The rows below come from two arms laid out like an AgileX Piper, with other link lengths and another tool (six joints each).
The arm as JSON. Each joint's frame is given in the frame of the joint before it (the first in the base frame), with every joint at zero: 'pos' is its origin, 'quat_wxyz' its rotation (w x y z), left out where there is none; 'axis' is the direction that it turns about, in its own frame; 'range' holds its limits. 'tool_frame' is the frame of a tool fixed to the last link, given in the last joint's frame.
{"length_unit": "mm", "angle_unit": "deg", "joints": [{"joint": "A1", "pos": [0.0, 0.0, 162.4], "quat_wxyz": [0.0, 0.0, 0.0, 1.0], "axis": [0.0, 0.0, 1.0], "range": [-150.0, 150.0]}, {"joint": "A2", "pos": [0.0, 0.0, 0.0], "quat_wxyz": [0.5, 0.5, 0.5, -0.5], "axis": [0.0, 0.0, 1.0], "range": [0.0, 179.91]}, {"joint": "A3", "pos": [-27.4, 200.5, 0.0], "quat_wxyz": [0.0, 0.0, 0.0, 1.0], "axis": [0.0, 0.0, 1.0], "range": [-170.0, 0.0]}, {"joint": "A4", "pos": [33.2, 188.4, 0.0], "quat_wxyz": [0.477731, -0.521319, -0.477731, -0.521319], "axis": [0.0, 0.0, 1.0], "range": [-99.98, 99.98]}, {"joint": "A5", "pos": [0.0, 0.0, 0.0], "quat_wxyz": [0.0, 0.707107, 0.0, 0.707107], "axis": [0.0, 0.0, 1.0], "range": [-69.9, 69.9]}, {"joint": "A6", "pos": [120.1, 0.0, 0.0], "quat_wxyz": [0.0, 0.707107, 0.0, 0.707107], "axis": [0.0, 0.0, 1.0], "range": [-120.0, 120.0]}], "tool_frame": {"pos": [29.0, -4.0, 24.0], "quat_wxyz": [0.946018, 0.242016, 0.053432, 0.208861]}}
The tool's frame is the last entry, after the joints.
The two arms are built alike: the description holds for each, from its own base.
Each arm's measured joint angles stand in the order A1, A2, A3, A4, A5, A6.
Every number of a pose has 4 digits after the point.
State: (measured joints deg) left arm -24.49 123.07 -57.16 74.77 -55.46 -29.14; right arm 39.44 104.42 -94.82 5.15 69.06 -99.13
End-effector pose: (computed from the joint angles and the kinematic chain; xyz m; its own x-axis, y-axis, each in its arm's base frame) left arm 0.2603 -0.2271 0.0978 0.9088 -0.0816 0.4092 -0.3118 -0.7845 0.5360; right arm 0.2145 0.1822 0.2047 -0.9032 -0.3525 -0.2450 -0.2690 0.9095 -0.3168
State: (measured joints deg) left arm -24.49 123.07 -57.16 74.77 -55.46 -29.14; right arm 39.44 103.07 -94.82 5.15 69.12 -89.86
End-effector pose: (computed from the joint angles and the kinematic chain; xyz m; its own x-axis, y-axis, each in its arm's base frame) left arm 0.2603 -0.2271 0.0978 0.9088 -0.0816 0.4092 -0.3118 -0.7845 0.5360; right arm 0.2099 0.1844 0.2114 -0.9513 -0.1992 -0.2351 -0.1321 0.9530 -0.2728
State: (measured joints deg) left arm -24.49 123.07 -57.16 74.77 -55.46 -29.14; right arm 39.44 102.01 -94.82 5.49 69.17 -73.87
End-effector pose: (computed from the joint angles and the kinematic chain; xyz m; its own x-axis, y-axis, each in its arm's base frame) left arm 0.2603 -0.2271 0.0978 0.9088 -0.0816 0.4092 -0.3118 -0.7845 0.5360; right arm 0.2034 0.1907 0.2174 -0.9816 0.0719 -0.1771 0.1085 0.9724 -0.2067
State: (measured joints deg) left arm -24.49 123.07 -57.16 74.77 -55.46 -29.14; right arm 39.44 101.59 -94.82 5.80 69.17 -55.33
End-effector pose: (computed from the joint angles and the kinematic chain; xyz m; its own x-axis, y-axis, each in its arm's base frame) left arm 0.2603 -0.2271 0.0978 0.9088 -0.0816 0.4092 -0.3118 -0.7845 0.5360; right arm 0.1991 0.1996 0.2214 -0.9241 0.3742 -0.0774 0.3819 0.9100 -0.1612
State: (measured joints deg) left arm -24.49 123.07 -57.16 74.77 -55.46 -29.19; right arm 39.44 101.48 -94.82 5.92 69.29 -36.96
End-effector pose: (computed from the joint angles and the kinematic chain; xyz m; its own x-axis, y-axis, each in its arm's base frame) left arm 0.2603 -0.2271 0.0978 0.9091 -0.0813 0.4085 -0.3111 -0.7846 0.5363; right arm 0.1979 0.2085 0.2245 -0.7730 0.6335 0.0330 0.6223 0.7674 -0.1543
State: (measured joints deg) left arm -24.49 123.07 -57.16 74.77 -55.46 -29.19; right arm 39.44 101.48 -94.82 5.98 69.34 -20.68
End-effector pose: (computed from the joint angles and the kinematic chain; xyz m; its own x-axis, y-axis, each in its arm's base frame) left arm 0.2603 -0.2271 0.0978 0.9091 -0.0813 0.4085 -0.3111 -0.7846 0.5363; right arm 0.1996 0.2162 0.2272 -0.5723 0.8100 0.1277 0.7908 0.5864 -0.1753
